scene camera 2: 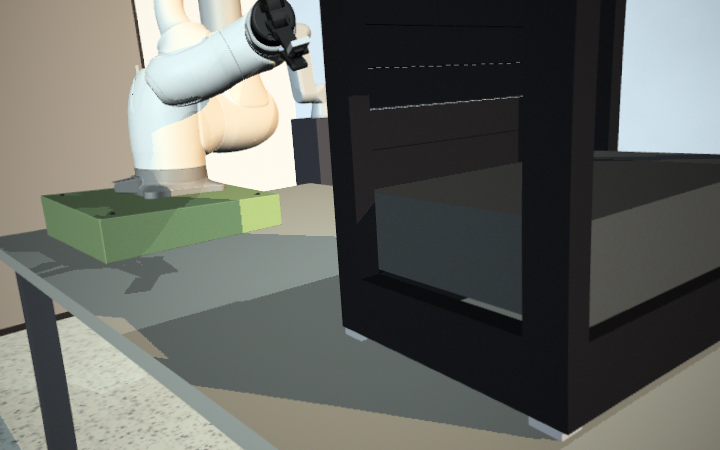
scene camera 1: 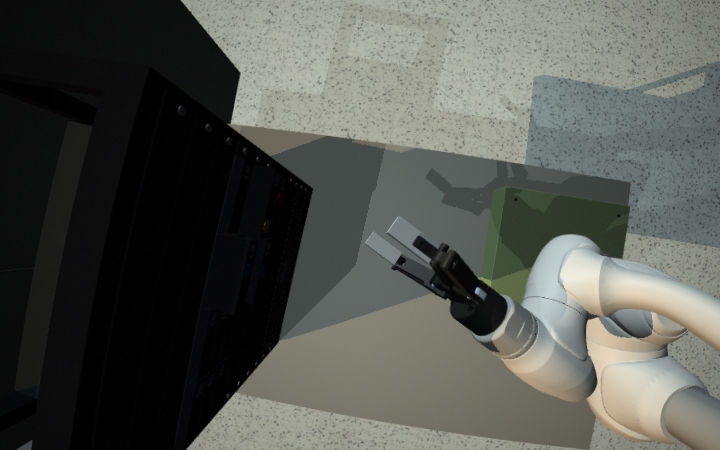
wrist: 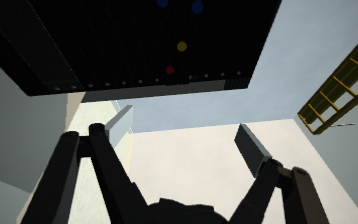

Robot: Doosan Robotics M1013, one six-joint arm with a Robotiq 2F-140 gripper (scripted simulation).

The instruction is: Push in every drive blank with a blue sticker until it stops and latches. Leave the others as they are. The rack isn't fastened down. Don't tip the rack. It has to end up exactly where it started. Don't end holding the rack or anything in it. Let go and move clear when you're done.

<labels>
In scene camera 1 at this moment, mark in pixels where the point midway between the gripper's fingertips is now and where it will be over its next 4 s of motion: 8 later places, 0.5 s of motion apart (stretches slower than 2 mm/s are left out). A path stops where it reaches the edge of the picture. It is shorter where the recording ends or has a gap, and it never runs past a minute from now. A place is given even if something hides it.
My gripper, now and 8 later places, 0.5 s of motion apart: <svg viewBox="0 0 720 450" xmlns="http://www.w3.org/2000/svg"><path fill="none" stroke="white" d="M378 232L381 255L381 266L380 268L352 267L304 266L286 265L286 259L293 217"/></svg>
</labels>
